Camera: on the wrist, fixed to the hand. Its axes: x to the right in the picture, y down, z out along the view.
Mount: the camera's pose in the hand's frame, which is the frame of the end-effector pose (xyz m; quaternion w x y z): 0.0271 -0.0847 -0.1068 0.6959 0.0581 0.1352 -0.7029
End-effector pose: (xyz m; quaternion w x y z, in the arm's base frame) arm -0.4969 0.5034 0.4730 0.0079 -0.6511 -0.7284 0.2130
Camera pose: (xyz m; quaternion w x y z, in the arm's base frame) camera -0.5502 0.5560 0.5900 0.2915 0.0306 -0.9511 0.0970
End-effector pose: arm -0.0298 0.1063 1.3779 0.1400 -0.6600 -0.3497 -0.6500
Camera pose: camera -0.1679 0.1063 1.3933 0.2738 0.1175 0.7261 0.6197
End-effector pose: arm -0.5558 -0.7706 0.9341 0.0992 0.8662 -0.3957 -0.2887
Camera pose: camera -0.4267 -0.7403 0.9757 0.1307 -0.9257 -0.3301 0.1305
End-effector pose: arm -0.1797 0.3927 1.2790 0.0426 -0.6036 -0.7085 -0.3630
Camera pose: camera -0.3024 0.3540 1.3316 0.0947 -0.1295 0.9327 0.3230
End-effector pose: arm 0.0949 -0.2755 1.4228 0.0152 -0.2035 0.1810 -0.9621
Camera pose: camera 0.0314 -0.1626 1.3723 0.6783 0.1379 0.0709 0.7182
